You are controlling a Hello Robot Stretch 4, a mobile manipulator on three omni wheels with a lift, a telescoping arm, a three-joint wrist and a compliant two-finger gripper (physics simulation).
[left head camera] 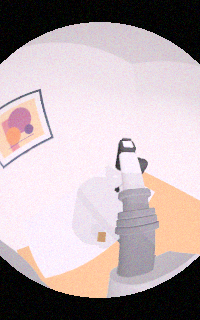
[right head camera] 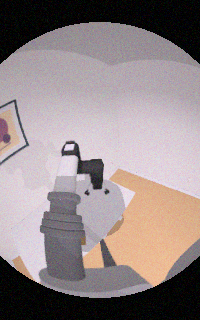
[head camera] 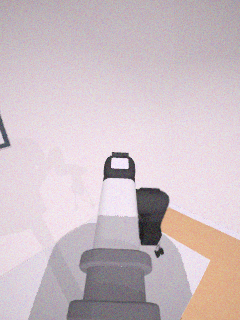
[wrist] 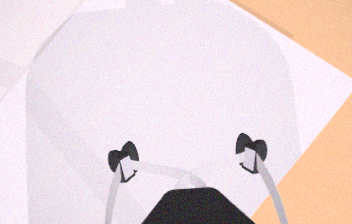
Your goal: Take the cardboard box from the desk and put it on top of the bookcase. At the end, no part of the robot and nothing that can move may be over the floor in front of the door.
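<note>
My gripper, in the pictures. White desk, shown as well.
</note>
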